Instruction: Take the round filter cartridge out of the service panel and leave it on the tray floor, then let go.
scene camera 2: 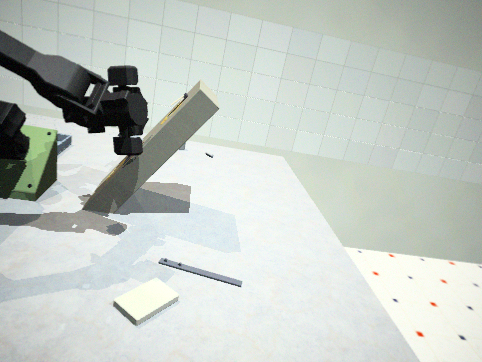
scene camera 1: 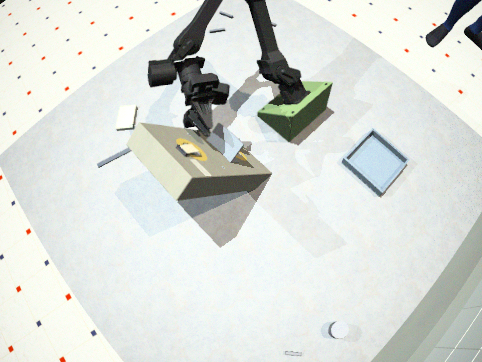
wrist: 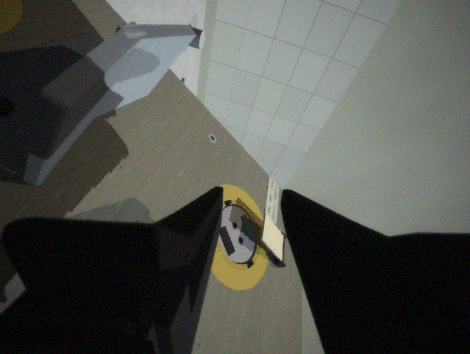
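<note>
The beige service panel (scene camera 1: 227, 186) (scene camera 2: 162, 147) (wrist: 170, 160) stands tilted. In the wrist view a round grey disc (wrist: 232, 245) with dark slots sits in a yellow ring (wrist: 241, 281); I cannot tell for certain that it is the filter cartridge. A cream latch-like block (wrist: 273, 237) (scene camera 1: 190, 148) stands beside the disc. My gripper (scene camera 1: 207, 134) (wrist: 252, 196) is partly open, with nothing between its fingers, close over the panel's face. Its left finger overlaps the ring's edge in the wrist view; its right is past the cream block. The pale blue square tray (scene camera 1: 378, 161) shows nothing in it.
A pale blue flap (scene camera 1: 227, 143) (wrist: 137, 67) juts from the panel beside the gripper, partly hiding another yellow mark. A green box (scene camera 1: 310, 107) (scene camera 2: 45, 162) stands nearby with a second dark arm over it. A cream block (scene camera 2: 146, 301) and grey bar (scene camera 2: 202, 273) lie on the table.
</note>
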